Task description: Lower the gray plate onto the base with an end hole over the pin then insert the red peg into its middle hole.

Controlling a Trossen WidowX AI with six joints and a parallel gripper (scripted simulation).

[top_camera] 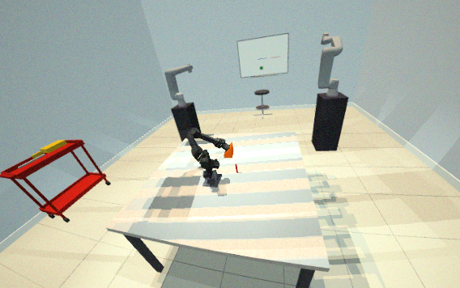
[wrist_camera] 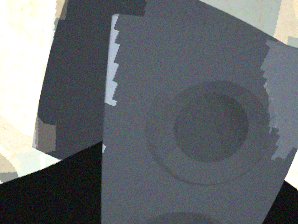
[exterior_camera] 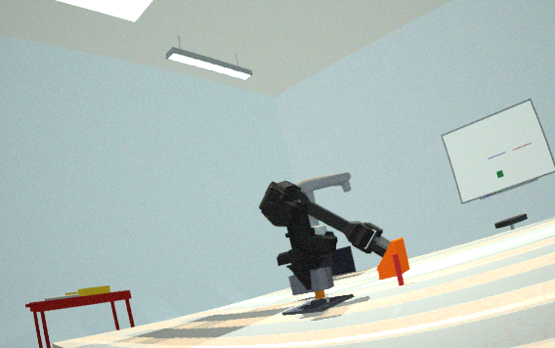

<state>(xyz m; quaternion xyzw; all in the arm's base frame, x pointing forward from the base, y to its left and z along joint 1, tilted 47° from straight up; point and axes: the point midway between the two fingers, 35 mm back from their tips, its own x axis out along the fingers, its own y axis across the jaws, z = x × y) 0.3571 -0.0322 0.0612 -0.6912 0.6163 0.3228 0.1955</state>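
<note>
My gripper tip is 40 mm above the dark base, 10 mm to the right of it and 10 mm past it. Round my gripper tip: gray plate 30 mm above; red peg 180 mm to the left, 110 mm behind, 10 mm below; orange pin 140 mm behind, 90 mm to the right, 10 mm below.
</note>
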